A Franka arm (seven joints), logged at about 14 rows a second.
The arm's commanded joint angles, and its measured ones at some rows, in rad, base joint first. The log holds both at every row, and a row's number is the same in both.
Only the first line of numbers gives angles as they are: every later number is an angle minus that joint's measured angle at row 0.
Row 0, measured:
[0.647 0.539 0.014 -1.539 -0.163 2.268 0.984]
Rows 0 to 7, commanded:
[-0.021 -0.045 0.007 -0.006 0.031 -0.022 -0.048]
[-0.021 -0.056 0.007 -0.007 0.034 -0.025 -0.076]
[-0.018 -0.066 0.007 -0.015 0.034 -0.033 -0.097]
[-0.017 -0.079 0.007 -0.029 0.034 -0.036 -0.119]
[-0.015 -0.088 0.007 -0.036 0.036 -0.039 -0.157]
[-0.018 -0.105 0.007 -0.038 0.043 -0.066 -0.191]
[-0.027 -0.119 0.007 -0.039 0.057 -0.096 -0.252]
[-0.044 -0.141 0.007 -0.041 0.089 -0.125 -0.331]
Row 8, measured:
[-0.014 -0.077 0.002 -0.007 0.035 -0.081 -0.202]
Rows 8 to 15, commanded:
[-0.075 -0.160 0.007 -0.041 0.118 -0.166 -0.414]
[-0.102 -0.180 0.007 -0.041 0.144 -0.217 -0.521]
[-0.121 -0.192 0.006 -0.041 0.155 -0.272 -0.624]
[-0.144 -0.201 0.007 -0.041 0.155 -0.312 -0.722]
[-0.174 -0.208 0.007 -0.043 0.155 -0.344 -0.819]
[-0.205 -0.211 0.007 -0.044 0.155 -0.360 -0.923]
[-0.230 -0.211 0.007 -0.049 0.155 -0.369 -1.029]
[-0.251 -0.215 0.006 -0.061 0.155 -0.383 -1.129]
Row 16, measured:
[-0.211 -0.190 -0.003 -0.016 0.138 -0.373 -0.963]
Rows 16 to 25, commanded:
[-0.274 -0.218 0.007 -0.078 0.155 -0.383 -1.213]
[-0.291 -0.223 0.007 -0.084 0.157 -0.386 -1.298]
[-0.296 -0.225 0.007 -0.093 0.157 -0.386 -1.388]
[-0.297 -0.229 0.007 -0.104 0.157 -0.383 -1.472]
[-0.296 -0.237 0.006 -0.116 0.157 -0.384 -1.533]
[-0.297 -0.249 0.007 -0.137 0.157 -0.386 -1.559]
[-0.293 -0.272 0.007 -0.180 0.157 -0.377 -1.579]
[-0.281 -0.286 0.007 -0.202 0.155 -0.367 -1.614]
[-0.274 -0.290 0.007 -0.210 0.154 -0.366 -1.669]
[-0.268 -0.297 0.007 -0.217 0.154 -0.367 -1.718]
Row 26, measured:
[-0.274 -0.242 0.005 -0.154 0.140 -0.384 -1.627]
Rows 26 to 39, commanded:
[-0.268 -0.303 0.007 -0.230 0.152 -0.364 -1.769]
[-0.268 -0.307 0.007 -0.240 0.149 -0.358 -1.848]
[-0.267 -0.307 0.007 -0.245 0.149 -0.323 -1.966]
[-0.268 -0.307 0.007 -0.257 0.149 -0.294 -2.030]
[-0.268 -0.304 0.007 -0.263 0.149 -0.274 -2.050]
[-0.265 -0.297 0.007 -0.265 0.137 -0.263 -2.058]
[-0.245 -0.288 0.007 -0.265 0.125 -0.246 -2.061]
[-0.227 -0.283 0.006 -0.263 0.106 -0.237 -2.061]
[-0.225 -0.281 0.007 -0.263 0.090 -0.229 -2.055]
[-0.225 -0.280 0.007 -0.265 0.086 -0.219 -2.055]
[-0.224 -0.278 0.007 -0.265 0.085 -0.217 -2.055]
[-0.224 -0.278 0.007 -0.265 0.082 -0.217 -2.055]
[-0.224 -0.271 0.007 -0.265 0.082 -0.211 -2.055]
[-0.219 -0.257 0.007 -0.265 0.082 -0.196 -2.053]
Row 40, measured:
[-0.216 -0.267 0.005 -0.251 0.096 -0.238 -2.037]
